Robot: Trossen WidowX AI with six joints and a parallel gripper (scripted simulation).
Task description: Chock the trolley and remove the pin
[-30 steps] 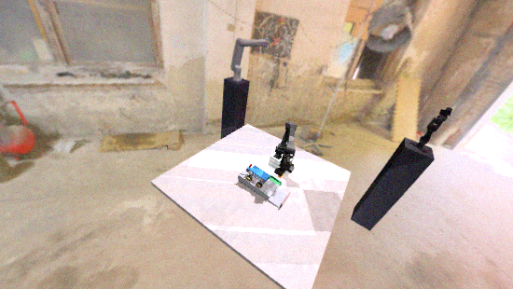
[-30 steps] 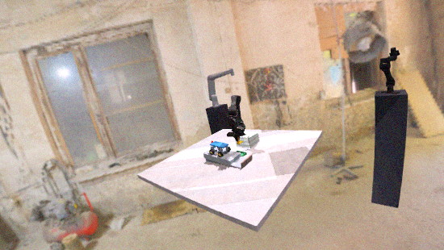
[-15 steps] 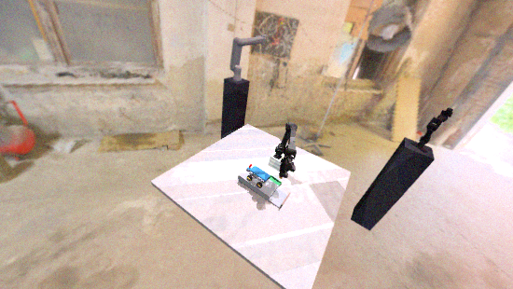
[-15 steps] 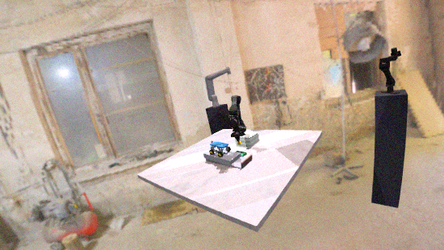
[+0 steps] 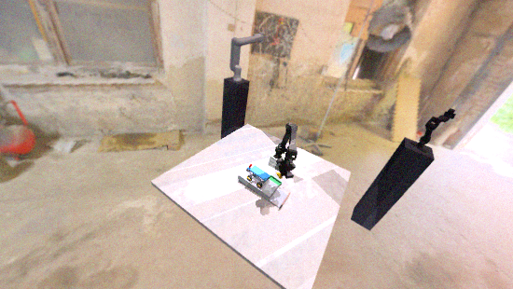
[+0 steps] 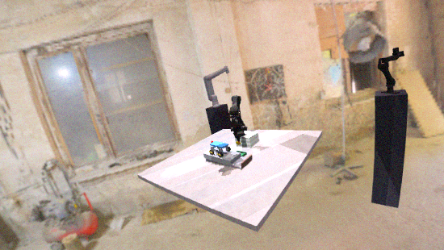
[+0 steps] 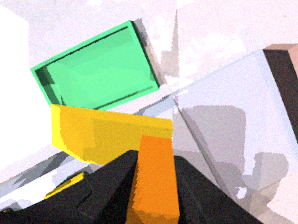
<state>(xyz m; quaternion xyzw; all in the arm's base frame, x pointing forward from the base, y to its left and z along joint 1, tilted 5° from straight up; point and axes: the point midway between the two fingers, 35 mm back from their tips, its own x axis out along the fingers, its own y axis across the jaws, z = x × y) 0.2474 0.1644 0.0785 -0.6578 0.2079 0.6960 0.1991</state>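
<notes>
Now: gripper tip 1 cm past the yellow chock, 2 cm to the left of it and 1 cm above it. From my gripper tip the other things lie so: trolley: 9 cm ahead, 15 cm to the right, 5 cm below; green tray: 4 cm behind, 6 cm to the right, 16 cm below; stop pin: 8 cm ahead, 25 cm to the right, 3 cm below.
</notes>
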